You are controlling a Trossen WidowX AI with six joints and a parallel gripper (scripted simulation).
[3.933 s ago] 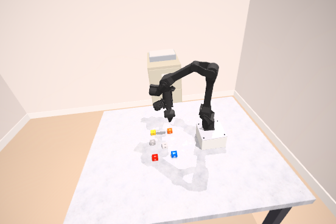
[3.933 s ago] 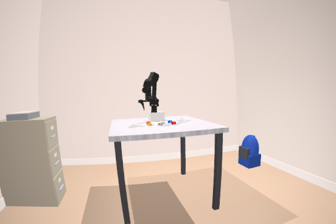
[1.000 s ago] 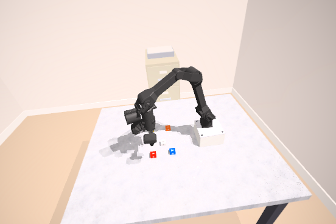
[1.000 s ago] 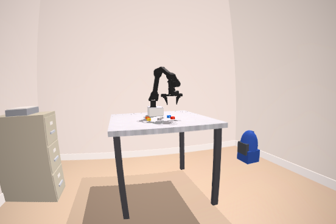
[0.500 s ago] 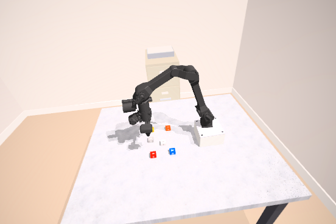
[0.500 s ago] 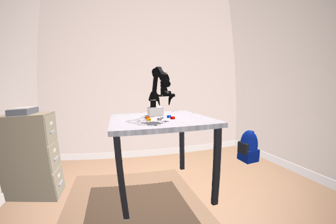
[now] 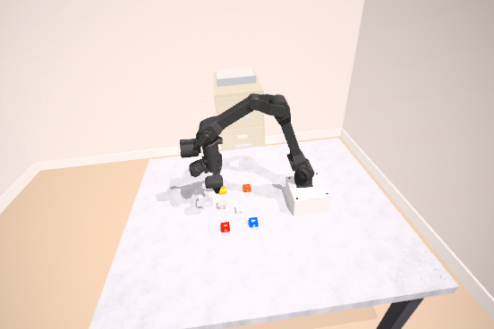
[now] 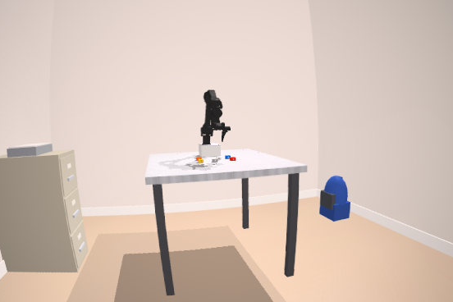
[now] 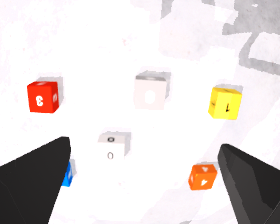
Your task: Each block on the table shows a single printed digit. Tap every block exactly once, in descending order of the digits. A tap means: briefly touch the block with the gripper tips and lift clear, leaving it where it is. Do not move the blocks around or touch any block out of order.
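My gripper tip is 140 mm past the blue block, 110 mm above it and 90 mm to the right of it. The rest, counted from my gripper tip: red block: 110 mm to the left, 110 mm below, 30 mm behind; then yellow block: 110 mm below, 100 mm to the right; then orange block: 110 mm to the right, 110 mm below, 110 mm behind.
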